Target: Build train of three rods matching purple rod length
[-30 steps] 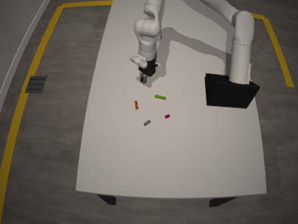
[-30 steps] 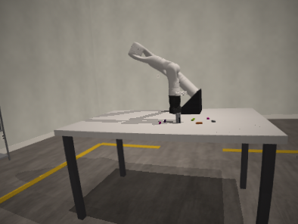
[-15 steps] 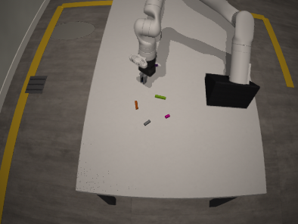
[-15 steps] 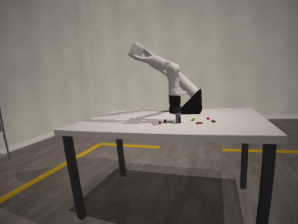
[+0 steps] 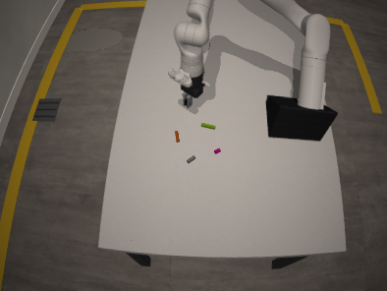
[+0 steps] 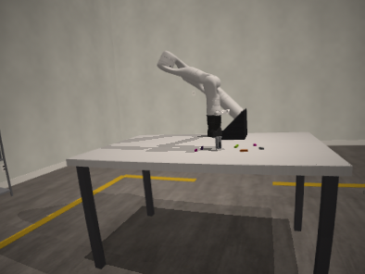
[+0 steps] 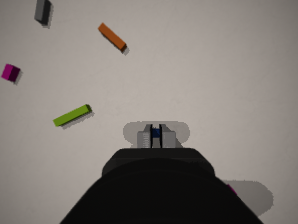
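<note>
The lime rod lies 90 mm behind my hand, 80 mm to the left of it and 20 mm below it. The rest, counted from my hand: purple rod (20 mm behind, 100 mm to the right, 20 mm below); small blue rod (10 mm below); orange rod (20 mm ahead, 140 mm to the left, 20 mm below).
</note>
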